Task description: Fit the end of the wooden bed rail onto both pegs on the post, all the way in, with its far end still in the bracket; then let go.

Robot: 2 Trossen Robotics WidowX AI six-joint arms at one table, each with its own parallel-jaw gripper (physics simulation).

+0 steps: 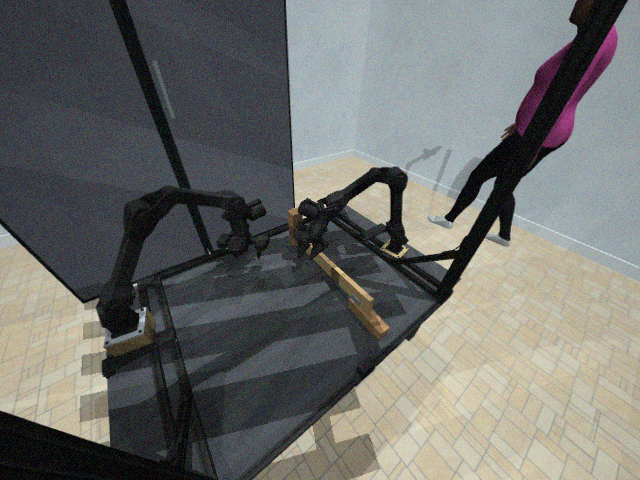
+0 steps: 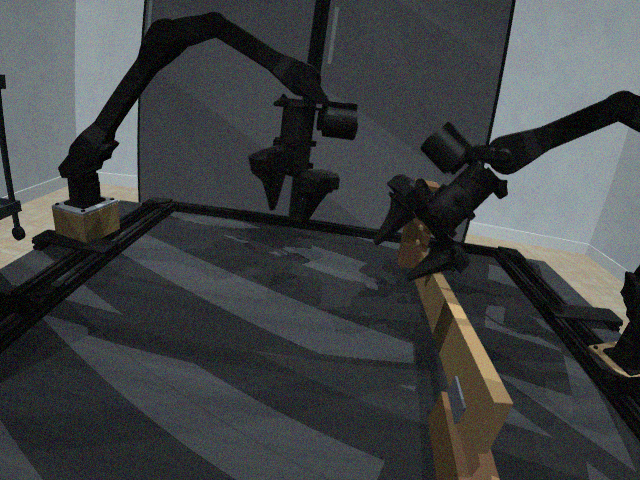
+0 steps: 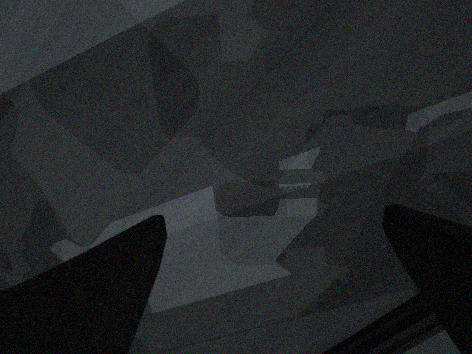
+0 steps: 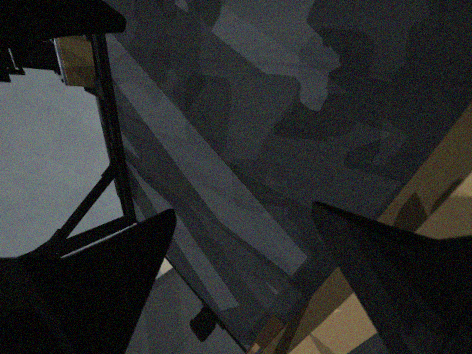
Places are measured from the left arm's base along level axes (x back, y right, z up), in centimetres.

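Pixels of known places: left gripper, between the fingertips: (image 1: pixel 247 258) (image 2: pixel 287 216) (image 3: pixel 272 220); right gripper, between the fingertips: (image 1: pixel 304 259) (image 2: pixel 391 262) (image 4: pixel 243 211); left arm's base, origin of its link: (image 1: pixel 125 325) (image 2: pixel 85 202) (image 4: pixel 54 57); right arm's base, origin of its link: (image 1: pixel 394 248) (image 2: pixel 626 360).
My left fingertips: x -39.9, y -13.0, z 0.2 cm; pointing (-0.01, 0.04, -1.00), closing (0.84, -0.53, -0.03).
Observation:
Ahead of a thing's pixels: the offset from my left fingertips to its top centre. "spot": to the spot under its first point. Level surfaces: height alone.
The wooden bed rail (image 1: pixel 342 280) (image 2: pixel 476 364) (image 4: pixel 345 322) stands on edge. Its near end rests in the bracket @(spot: dx -29.2, dy +41.8, dz -4.1 cm) (image 1: pixel 368 319) (image 2: pixel 445 439), a wooden block with a metal plate. Its far end is low by the upright post @(spot: dx -22.9, dy -7.9, dz +2.7 cm) (image 1: pixel 293 227) (image 2: pixel 412 248); the right gripper partly hides that end. Two small pegs @(spot: dx -25.0, dy -7.0, dz +0.9 cm) (image 2: pixel 419 227) show on the post's face above the rail's end. My right gripper (image 1: pixel 307 256) (image 2: pixel 394 260) (image 4: pixel 243 211) is open and empty, tilted beside the post and above the rail's end. My left gripper (image 1: pixel 248 253) (image 2: pixel 285 212) (image 3: pixel 272 220) is open and empty, hanging left of the post.
The dark table @(dz -8.7 cm) (image 1: pixel 248 372) (image 2: pixel 206 413) has patchy shadows and a black frame at its edges. A dark panel (image 1: pixel 232 103) (image 2: pixel 222 129) stands behind it. A person in a pink top (image 1: pixel 594 82) stands beyond the right side, behind a slanting black frame post (image 1: pixel 558 93).

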